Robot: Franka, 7 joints.
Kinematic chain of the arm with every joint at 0, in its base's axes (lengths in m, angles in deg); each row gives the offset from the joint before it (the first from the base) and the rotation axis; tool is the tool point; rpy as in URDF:
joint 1: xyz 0 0 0.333 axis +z
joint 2: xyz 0 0 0 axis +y
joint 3: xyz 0 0 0.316 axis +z
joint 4: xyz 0.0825 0 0 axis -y
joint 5: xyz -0.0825 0 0.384 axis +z
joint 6: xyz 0 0 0 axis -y
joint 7: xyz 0.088 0 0 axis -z
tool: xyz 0 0 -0.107 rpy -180 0 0
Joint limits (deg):
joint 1: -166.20..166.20
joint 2: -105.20..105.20
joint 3: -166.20..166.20
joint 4: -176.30..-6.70
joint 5: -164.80..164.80
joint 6: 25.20..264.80
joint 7: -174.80..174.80
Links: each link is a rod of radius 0.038 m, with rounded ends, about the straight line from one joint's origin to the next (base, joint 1, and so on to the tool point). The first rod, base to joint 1, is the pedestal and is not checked.
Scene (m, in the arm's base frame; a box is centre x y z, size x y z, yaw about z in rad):
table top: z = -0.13
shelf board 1: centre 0.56 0.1 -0 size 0.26 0.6 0.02 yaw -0.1
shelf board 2: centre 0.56 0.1 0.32 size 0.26 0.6 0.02 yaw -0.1
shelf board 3: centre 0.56 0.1 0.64 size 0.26 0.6 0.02 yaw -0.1
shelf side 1: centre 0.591 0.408 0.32 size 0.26 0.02 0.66 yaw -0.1
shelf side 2: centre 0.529 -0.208 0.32 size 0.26 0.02 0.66 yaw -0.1
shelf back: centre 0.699 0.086 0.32 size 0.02 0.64 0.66 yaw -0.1
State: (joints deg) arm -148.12 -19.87 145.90 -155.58 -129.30 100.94 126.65
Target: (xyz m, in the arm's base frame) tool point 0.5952 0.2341 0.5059
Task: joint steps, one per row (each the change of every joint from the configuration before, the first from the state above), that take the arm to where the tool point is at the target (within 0.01 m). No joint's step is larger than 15 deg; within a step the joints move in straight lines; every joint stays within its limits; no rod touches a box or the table.
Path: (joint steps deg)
1: 3.93 10.42 6.99 -10.29 -4.35 8.60 -14.55
2: 3.92 10.43 7.00 -10.30 -4.34 8.60 -14.55
3: 8.12 10.01 2.10 7.99 1.57 -6.82 9.70
4: 8.12 10.02 2.11 7.99 1.57 -6.83 9.70
5: 8.12 10.02 2.10 7.99 1.57 -6.83 9.70
6: -5.81 -14.30 -2.50 14.08 -1.31 0.93 0.00
7: -5.81 -14.29 -2.51 14.09 -1.31 0.94 0.00
8: -5.81 -14.29 -2.50 14.09 -1.31 0.93 0.00

